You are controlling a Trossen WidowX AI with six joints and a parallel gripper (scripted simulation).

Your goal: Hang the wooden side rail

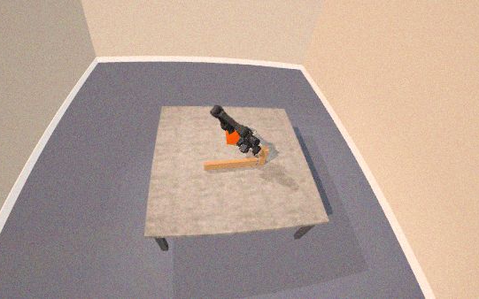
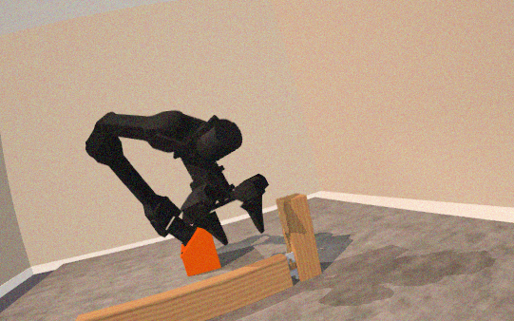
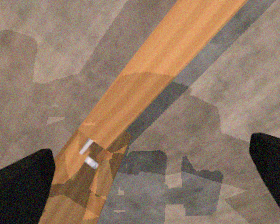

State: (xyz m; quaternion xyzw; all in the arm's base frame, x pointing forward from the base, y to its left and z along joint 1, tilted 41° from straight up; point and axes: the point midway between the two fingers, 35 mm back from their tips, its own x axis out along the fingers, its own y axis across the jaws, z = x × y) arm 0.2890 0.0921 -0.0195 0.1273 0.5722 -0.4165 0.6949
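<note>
The headboard post lies 110 mm to the left of my gripper tip and 50 mm below it.
</note>
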